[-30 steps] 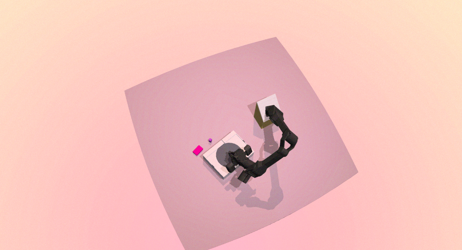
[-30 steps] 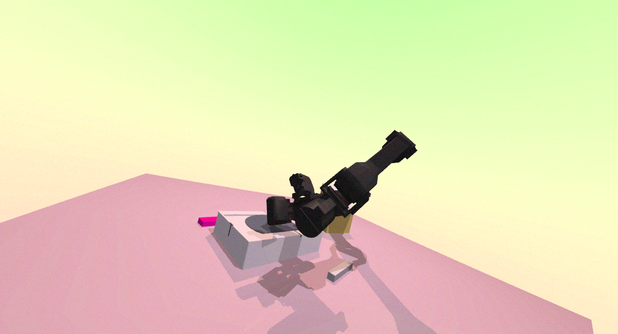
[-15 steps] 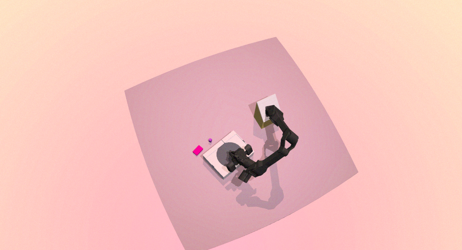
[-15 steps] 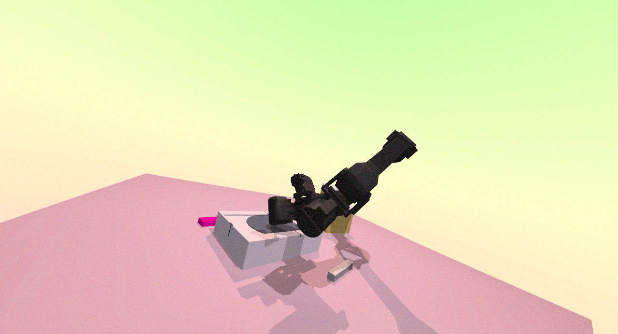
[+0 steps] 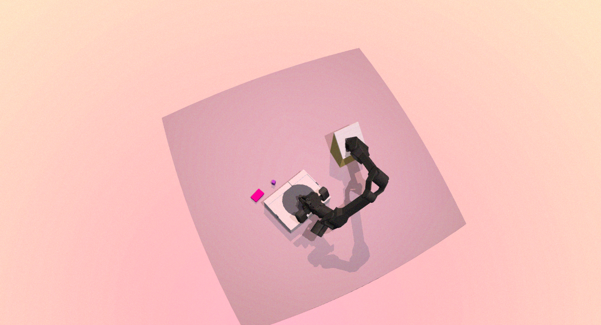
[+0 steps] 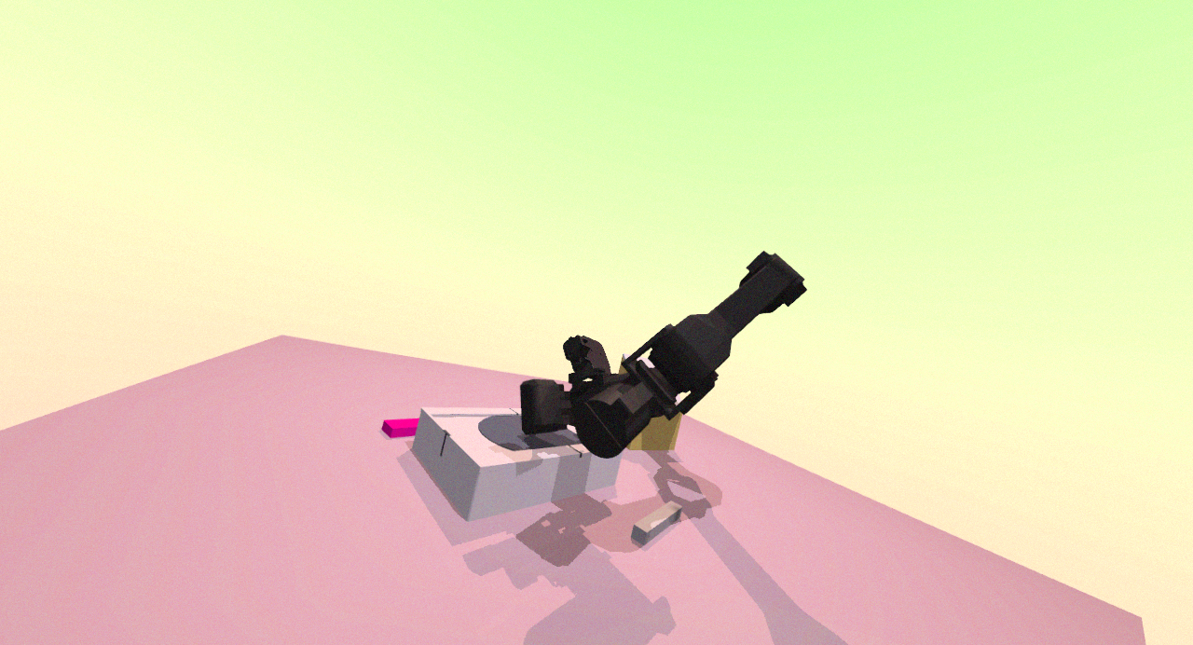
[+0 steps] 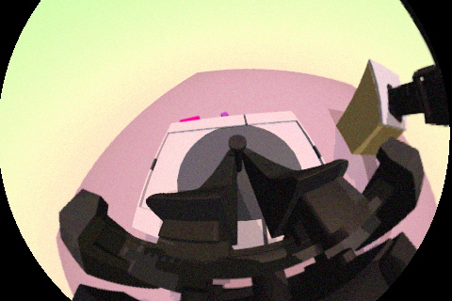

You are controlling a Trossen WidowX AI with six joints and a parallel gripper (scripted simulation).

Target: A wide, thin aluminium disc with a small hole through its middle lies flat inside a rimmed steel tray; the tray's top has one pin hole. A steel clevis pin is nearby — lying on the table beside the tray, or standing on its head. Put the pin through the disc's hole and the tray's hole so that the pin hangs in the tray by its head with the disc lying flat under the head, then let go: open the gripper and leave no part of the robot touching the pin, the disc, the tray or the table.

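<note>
Right now the steel tray is 1 cm ahead of my gripper tip and 4 cm below it. From my gripper tip the other things lie so: purple cube 8 cm ahead, 13 cm to the right, 8 cm below; clevis pin 1 cm below; grey disc 3 cm below.
</note>
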